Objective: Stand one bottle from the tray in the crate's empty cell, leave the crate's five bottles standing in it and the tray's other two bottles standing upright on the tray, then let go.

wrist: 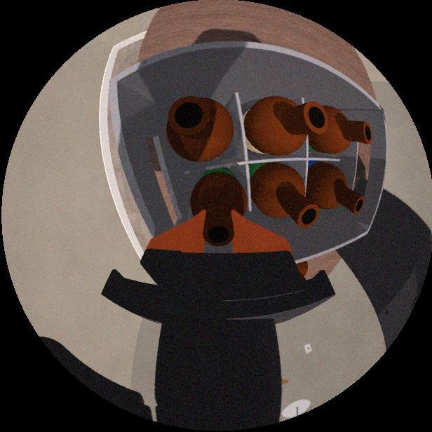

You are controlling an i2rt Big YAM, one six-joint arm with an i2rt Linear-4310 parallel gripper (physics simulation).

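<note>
My gripper [218, 214] is shut on the neck of a brown bottle [218, 195] with a green label, held upright in the near left cell of the grey crate [280, 60]. How far its base is from the crate floor is hidden. The crate's other five brown bottles stand in their cells: one at the far left [212, 135], one at the far middle [272, 127], one at the far right [330, 132], one at the near middle [275, 192] and one at the near right [325, 187]. Thin pale dividers [243, 135] part the cells.
Part of another brown bottle [302, 269] shows below the crate's near wall, beside the gripper body. The brown wooden table top [300, 30] lies beyond the crate. A dark arm part [390, 250] curves past the crate's right side. The tray does not show clearly.
</note>
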